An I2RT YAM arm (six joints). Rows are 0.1 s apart.
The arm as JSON. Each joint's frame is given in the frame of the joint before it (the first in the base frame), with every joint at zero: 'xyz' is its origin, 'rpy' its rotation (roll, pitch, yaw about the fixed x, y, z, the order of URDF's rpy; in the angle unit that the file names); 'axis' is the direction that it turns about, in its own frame. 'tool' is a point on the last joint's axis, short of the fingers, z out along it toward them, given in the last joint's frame.
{
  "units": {
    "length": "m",
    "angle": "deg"
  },
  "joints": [
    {
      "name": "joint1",
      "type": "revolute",
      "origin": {
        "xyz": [
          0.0,
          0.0,
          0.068
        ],
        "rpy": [
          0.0,
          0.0,
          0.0
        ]
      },
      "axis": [
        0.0,
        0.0,
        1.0
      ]
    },
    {
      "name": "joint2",
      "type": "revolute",
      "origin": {
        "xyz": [
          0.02,
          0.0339,
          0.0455
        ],
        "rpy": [
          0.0,
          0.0,
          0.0
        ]
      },
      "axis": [
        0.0,
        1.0,
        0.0
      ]
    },
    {
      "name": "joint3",
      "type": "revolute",
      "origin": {
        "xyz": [
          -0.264,
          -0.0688,
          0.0
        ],
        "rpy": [
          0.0,
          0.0,
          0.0
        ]
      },
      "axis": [
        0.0,
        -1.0,
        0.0
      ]
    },
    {
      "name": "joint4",
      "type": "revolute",
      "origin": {
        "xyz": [
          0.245,
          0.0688,
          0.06
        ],
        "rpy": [
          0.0,
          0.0,
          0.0
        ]
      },
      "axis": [
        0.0,
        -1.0,
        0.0
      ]
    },
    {
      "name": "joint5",
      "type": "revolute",
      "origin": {
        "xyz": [
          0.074,
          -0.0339,
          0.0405
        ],
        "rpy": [
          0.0,
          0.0,
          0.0
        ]
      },
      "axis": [
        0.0,
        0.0,
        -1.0
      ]
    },
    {
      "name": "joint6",
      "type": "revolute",
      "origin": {
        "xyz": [
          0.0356,
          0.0,
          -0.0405
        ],
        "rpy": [
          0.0,
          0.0,
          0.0
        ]
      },
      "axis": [
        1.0,
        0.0,
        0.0
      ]
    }
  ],
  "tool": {
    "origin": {
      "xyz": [
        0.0,
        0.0,
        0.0
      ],
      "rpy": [
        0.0,
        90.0,
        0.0
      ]
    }
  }
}
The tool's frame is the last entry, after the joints.
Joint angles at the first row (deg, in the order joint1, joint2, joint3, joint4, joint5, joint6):
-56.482 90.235 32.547 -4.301 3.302 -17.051
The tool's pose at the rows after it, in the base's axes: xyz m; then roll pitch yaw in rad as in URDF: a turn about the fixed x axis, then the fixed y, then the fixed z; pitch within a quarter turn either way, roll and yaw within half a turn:
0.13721 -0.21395 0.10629 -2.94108 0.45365 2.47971
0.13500 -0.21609 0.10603 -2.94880 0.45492 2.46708
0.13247 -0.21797 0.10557 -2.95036 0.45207 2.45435
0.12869 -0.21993 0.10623 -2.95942 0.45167 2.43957
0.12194 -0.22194 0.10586 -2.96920 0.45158 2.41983
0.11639 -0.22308 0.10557 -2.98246 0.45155 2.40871
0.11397 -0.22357 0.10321 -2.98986 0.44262 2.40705
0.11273 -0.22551 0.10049 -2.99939 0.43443 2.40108
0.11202 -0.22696 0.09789 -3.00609 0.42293 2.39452
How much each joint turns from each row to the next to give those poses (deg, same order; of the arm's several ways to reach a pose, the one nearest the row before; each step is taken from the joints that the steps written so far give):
-0.457 -0.136 -0.011 -0.006 -0.530 0.000
-0.742 0.197 0.137 0.000 -0.452 0.001
-0.711 0.186 0.095 -0.089 -0.030 -0.007
-1.035 -0.163 0.093 -0.425 -0.577 -0.165
-1.656 -0.239 -0.308 -0.094 -0.777 -0.462
-1.382 -0.249 -0.274 -0.206 -1.065 -0.660
-0.609 0.466 -0.111 -0.041 -0.474 -0.541
-0.513 0.944 0.261 0.065 -0.441 -0.231
-0.307 0.901 0.298 -0.139 -0.119 -0.043

